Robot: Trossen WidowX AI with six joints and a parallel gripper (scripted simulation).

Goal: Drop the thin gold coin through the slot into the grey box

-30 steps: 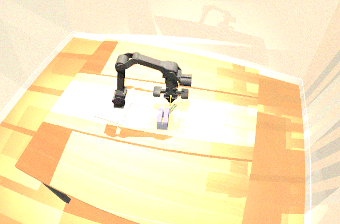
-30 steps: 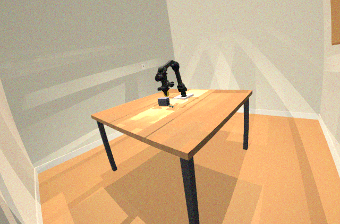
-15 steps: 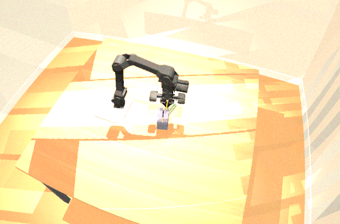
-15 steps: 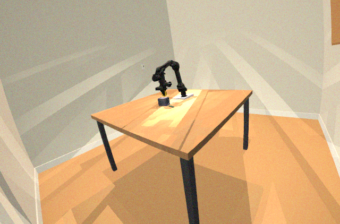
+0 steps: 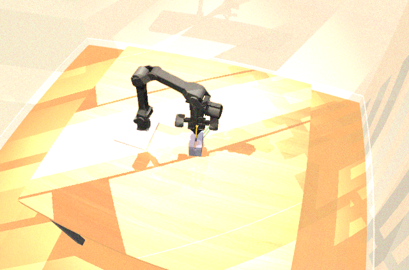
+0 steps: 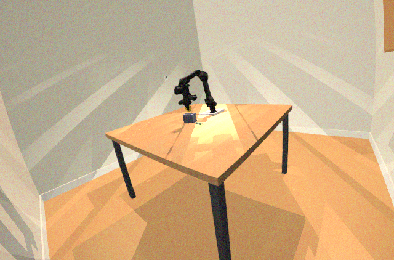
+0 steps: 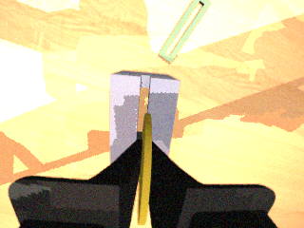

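Right now my gripper tip is 2 cm below the thin gold coin.
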